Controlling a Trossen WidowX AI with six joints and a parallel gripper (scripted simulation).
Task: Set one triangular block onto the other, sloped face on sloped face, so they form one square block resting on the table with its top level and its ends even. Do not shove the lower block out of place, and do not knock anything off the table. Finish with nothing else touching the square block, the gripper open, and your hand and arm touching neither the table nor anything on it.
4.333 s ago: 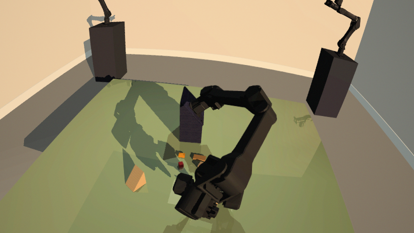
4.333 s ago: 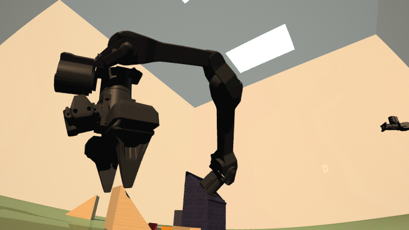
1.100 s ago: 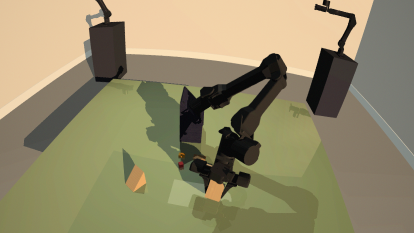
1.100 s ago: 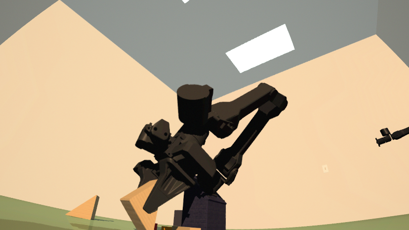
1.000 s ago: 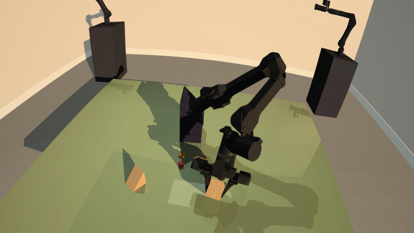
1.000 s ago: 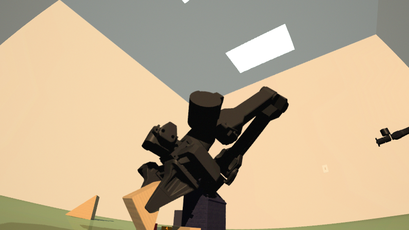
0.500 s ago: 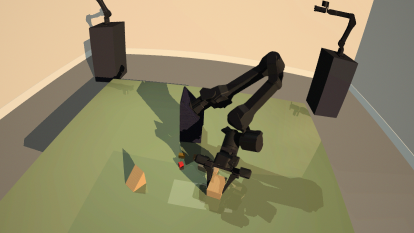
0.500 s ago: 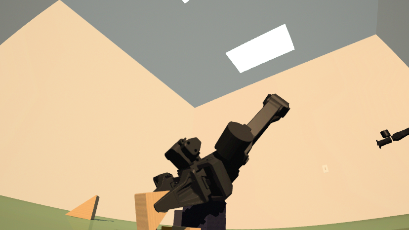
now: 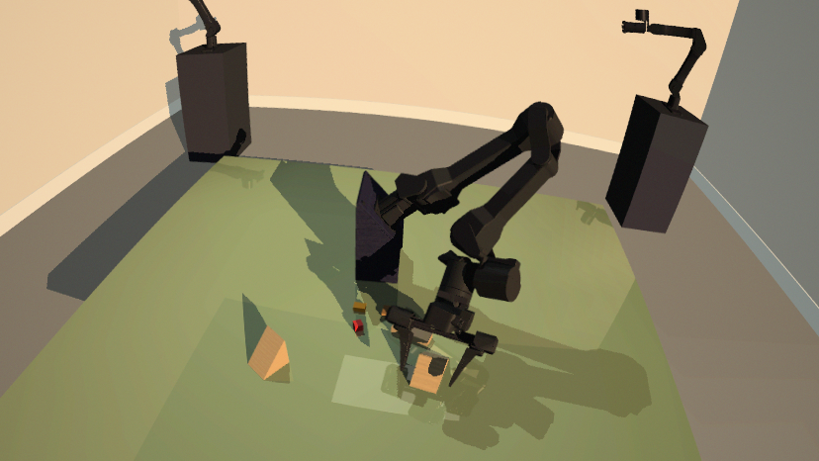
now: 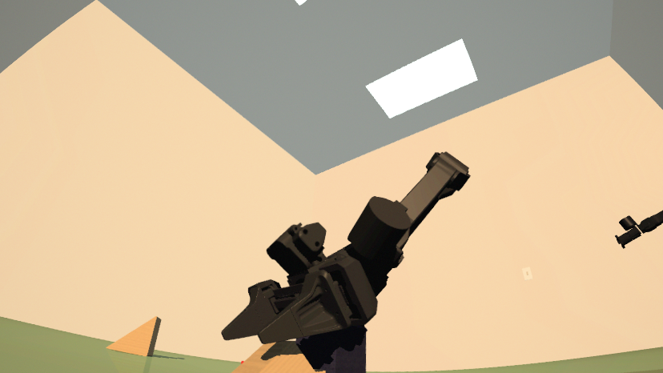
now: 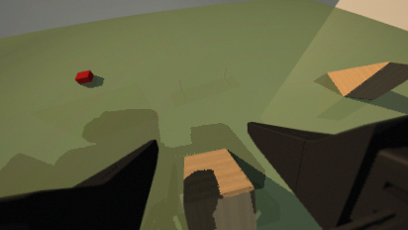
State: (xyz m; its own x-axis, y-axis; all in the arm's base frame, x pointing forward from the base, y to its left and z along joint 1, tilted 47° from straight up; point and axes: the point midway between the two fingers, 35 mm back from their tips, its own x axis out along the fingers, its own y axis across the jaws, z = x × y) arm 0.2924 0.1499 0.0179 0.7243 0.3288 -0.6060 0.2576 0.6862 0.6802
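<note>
The brown block is 18 cm behind my gripper tip, 7 cm to the right of it and 4 cm below it. From my gripper tip the other things lie so: orange cube: 18 cm behind, 14 cm to the right, 3 cm below.
</note>
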